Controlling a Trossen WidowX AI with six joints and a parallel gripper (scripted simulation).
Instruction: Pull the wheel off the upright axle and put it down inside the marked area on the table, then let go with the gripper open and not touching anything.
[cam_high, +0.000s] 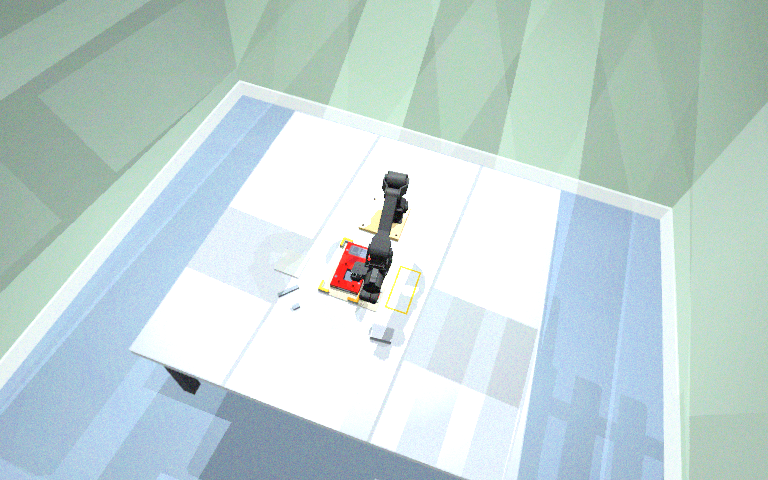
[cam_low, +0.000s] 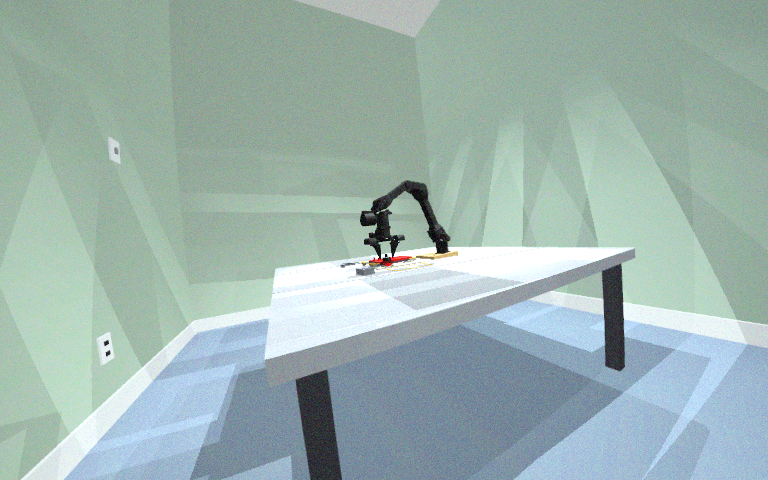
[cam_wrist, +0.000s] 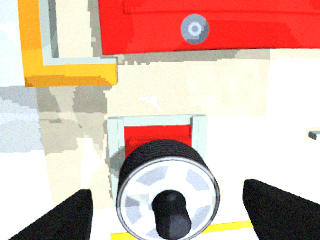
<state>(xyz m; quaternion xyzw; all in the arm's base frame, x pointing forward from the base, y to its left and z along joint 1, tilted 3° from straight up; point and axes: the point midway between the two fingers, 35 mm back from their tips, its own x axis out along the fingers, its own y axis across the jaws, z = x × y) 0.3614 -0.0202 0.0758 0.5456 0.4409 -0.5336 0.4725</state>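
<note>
Right now the black wheel is right at my gripper tip. Also, from my gripper tip: grey block 150 mm ahead, 50 mm to the left, 30 mm below.
</note>
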